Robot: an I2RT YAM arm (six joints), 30 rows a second.
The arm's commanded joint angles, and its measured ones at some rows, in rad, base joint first. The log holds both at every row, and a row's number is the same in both.
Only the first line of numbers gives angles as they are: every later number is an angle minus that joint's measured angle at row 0.
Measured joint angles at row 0: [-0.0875 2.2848 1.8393 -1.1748 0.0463 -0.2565]
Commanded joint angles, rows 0 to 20: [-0.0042 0.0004 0.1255 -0.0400 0.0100 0.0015]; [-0.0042 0.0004 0.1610 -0.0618 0.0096 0.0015]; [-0.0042 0.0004 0.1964 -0.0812 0.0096 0.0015]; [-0.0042 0.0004 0.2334 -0.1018 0.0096 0.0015]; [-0.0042 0.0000 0.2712 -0.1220 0.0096 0.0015]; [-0.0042 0.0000 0.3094 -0.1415 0.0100 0.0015]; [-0.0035 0.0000 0.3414 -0.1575 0.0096 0.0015]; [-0.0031 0.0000 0.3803 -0.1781 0.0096 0.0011]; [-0.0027 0.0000 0.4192 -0.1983 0.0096 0.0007]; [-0.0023 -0.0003 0.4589 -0.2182 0.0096 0.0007]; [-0.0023 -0.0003 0.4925 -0.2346 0.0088 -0.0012]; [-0.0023 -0.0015 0.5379 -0.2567 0.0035 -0.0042]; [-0.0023 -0.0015 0.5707 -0.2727 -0.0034 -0.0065]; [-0.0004 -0.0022 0.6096 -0.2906 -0.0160 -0.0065]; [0.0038 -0.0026 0.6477 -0.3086 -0.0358 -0.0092]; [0.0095 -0.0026 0.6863 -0.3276 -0.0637 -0.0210]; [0.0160 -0.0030 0.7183 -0.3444 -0.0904 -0.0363]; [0.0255 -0.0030 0.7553 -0.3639 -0.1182 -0.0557]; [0.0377 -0.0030 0.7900 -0.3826 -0.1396 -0.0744]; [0.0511 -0.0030 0.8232 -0.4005 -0.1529 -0.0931]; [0.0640 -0.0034 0.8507 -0.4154 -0.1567 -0.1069]
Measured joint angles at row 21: [0.0175 0.0000 0.7732 -0.3944 -0.0785 -0.0416]
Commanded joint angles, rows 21 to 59: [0.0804 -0.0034 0.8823 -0.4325 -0.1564 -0.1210]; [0.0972 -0.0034 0.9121 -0.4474 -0.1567 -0.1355]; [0.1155 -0.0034 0.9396 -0.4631 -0.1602 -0.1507]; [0.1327 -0.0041 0.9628 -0.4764 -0.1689 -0.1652]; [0.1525 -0.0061 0.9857 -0.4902 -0.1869 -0.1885]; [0.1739 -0.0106 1.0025 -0.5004 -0.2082 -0.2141]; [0.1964 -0.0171 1.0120 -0.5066 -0.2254 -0.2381]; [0.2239 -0.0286 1.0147 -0.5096 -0.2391 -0.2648]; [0.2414 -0.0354 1.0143 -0.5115 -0.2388 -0.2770]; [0.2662 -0.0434 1.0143 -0.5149 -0.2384 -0.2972]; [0.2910 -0.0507 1.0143 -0.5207 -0.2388 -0.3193]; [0.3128 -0.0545 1.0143 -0.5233 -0.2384 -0.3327]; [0.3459 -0.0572 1.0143 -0.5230 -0.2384 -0.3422]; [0.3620 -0.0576 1.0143 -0.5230 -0.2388 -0.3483]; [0.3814 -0.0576 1.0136 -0.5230 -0.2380 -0.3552]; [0.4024 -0.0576 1.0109 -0.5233 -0.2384 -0.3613]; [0.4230 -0.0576 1.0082 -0.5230 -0.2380 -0.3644]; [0.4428 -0.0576 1.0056 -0.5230 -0.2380 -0.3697]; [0.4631 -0.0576 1.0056 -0.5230 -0.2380 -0.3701]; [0.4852 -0.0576 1.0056 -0.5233 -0.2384 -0.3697]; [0.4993 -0.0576 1.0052 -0.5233 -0.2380 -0.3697]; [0.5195 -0.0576 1.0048 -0.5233 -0.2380 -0.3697]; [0.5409 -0.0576 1.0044 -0.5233 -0.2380 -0.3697]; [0.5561 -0.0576 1.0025 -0.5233 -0.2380 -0.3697]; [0.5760 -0.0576 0.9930 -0.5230 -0.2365 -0.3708]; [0.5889 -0.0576 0.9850 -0.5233 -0.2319 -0.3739]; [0.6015 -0.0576 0.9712 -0.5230 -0.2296 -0.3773]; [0.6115 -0.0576 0.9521 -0.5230 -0.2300 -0.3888]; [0.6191 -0.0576 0.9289 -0.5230 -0.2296 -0.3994]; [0.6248 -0.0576 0.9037 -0.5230 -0.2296 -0.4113]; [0.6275 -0.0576 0.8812 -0.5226 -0.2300 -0.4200]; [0.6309 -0.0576 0.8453 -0.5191 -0.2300 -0.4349]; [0.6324 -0.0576 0.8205 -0.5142 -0.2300 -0.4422]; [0.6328 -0.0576 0.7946 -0.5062 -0.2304 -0.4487]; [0.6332 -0.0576 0.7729 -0.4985 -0.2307 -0.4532]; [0.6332 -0.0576 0.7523 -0.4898 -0.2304 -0.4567]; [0.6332 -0.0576 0.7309 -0.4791 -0.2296 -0.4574]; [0.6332 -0.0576 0.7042 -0.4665 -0.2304 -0.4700]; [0.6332 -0.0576 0.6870 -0.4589 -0.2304 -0.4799]
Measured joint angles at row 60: [0.6301 -0.0301 0.7233 -0.4722 -0.2227 -0.4334]
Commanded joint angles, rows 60 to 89: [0.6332 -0.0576 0.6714 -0.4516 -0.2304 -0.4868]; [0.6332 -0.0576 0.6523 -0.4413 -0.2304 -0.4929]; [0.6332 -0.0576 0.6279 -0.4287 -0.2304 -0.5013]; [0.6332 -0.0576 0.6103 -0.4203 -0.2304 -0.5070]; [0.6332 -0.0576 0.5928 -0.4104 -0.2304 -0.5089]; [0.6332 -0.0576 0.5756 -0.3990 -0.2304 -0.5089]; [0.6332 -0.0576 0.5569 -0.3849 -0.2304 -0.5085]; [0.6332 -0.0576 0.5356 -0.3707 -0.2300 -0.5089]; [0.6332 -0.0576 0.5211 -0.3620 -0.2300 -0.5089]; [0.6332 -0.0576 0.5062 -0.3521 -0.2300 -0.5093]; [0.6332 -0.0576 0.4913 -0.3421 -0.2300 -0.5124]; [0.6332 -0.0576 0.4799 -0.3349 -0.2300 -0.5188]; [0.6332 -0.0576 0.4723 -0.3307 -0.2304 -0.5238]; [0.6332 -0.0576 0.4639 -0.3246 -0.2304 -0.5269]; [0.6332 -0.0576 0.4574 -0.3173 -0.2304 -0.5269]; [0.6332 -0.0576 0.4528 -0.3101 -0.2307 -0.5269]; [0.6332 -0.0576 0.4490 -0.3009 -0.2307 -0.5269]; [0.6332 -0.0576 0.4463 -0.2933 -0.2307 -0.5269]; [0.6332 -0.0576 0.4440 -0.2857 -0.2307 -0.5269]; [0.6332 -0.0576 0.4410 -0.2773 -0.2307 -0.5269]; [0.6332 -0.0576 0.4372 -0.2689 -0.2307 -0.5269]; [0.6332 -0.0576 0.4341 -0.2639 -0.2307 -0.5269]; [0.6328 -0.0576 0.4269 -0.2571 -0.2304 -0.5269]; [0.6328 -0.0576 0.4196 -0.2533 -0.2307 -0.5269]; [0.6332 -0.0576 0.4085 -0.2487 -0.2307 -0.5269]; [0.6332 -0.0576 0.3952 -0.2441 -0.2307 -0.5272]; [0.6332 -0.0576 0.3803 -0.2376 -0.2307 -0.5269]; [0.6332 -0.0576 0.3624 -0.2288 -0.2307 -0.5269]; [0.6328 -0.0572 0.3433 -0.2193 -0.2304 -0.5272]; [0.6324 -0.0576 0.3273 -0.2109 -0.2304 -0.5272]
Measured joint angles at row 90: [0.6301 -0.0301 0.3647 -0.2220 -0.2224 -0.5143]
